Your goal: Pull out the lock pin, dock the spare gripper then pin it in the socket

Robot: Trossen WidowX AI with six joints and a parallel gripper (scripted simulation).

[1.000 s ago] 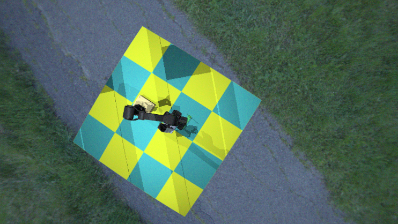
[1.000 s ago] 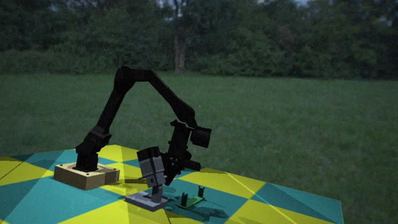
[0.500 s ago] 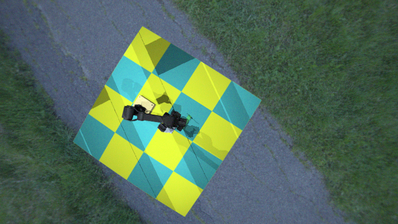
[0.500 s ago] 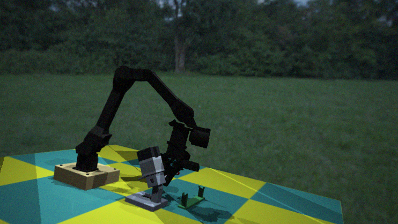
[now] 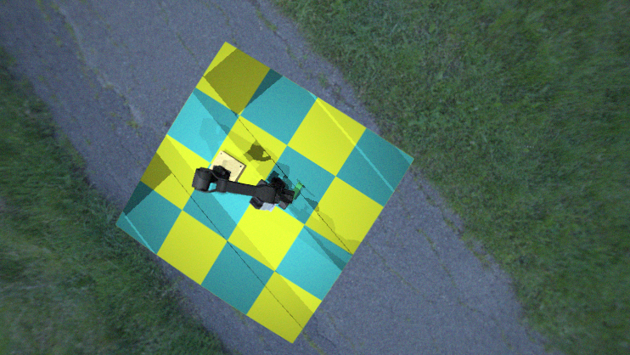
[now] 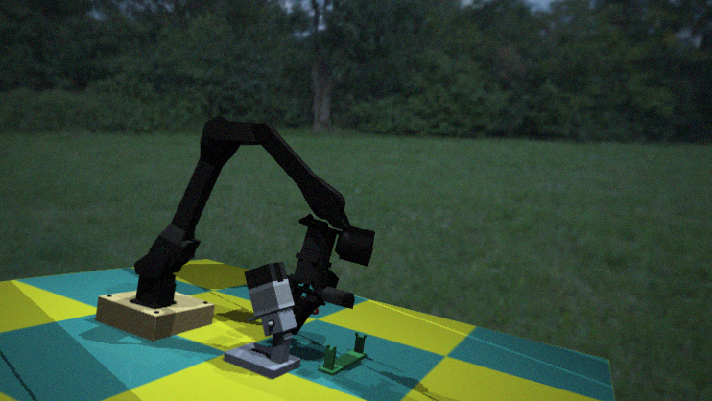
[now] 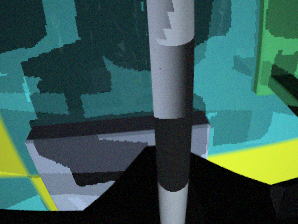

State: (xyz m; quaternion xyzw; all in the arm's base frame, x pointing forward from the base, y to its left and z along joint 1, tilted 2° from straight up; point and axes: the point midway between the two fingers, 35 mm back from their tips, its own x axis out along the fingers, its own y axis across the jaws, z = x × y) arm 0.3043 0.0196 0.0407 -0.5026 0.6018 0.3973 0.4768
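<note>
The socket is 2 cm behind my gripper tip and 5 cm to the right of it. Also, from my gripper tip: green cradle 9 cm ahead, 5 cm to the left, 3 cm below; then spare gripper 3 cm behind, 5 cm to the right, 7 cm above.
</note>
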